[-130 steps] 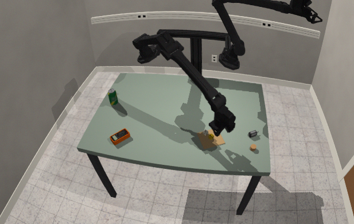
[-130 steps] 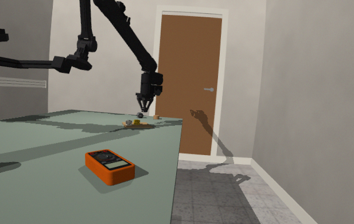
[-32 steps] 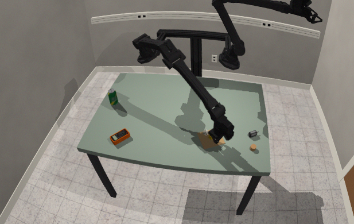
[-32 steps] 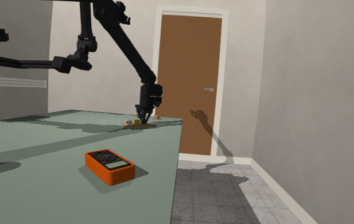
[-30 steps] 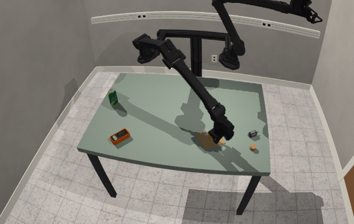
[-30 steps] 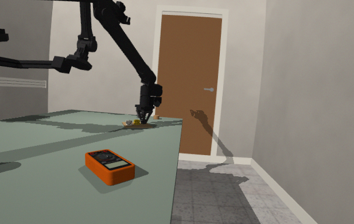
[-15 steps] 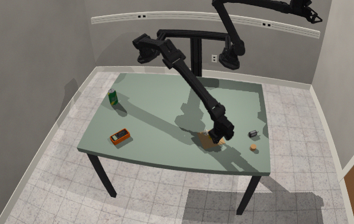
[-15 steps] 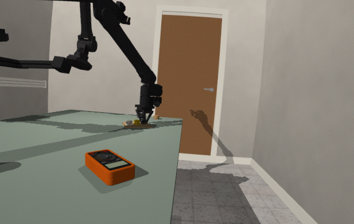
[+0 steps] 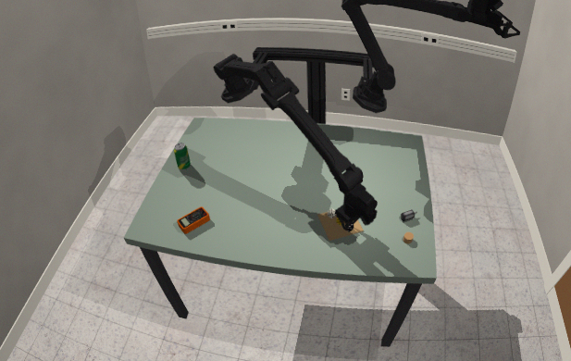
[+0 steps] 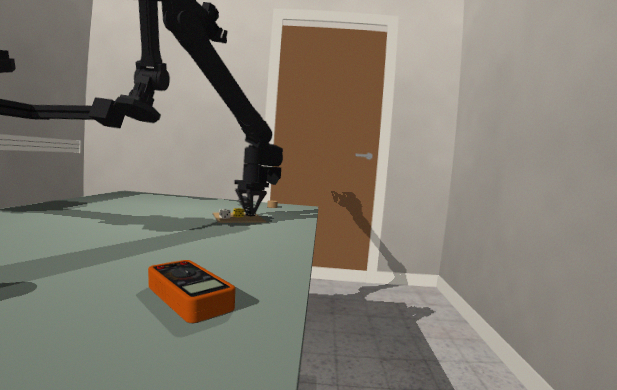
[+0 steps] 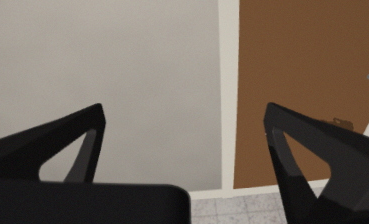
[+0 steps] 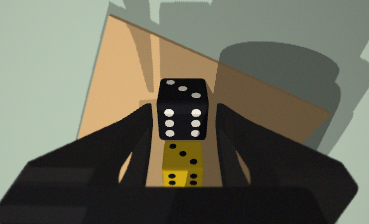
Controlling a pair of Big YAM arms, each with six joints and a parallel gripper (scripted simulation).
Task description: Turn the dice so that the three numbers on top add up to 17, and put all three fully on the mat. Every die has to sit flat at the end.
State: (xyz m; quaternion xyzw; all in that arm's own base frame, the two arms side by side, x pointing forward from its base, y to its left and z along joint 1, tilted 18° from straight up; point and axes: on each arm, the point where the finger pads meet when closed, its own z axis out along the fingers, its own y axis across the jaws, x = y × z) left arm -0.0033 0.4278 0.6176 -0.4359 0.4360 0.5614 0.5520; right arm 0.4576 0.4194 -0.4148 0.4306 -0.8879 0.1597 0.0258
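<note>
Now: the black die 1 cm below my right hand. The rest, counted from my right hand: yellow die (3 cm behind, 3 cm to the right, 1 cm below); then tan mat (3 cm behind, 3 cm to the right, 2 cm below); then white die (6 cm behind, 7 cm to the right, 1 cm below).
</note>
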